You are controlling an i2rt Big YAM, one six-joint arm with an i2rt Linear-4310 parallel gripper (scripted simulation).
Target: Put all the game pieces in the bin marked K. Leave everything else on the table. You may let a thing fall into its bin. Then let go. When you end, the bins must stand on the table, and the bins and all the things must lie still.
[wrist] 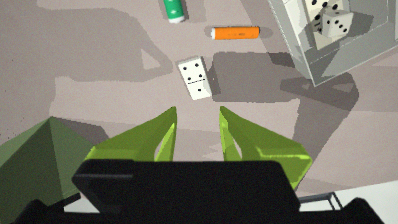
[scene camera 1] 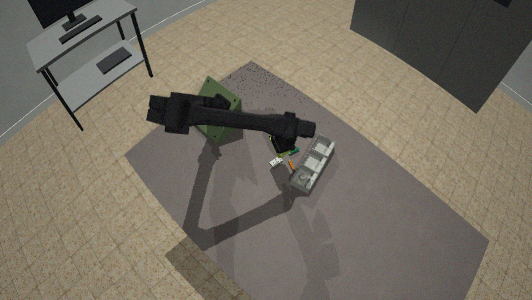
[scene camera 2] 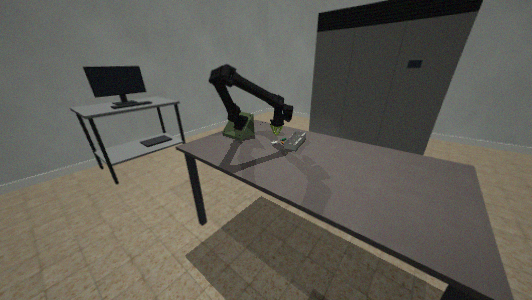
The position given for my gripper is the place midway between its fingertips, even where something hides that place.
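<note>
Wrist view: white die (wrist: pixel 330 26), white domino (wrist: pixel 193 71), my gripper (wrist: pixel 198 112).
</note>
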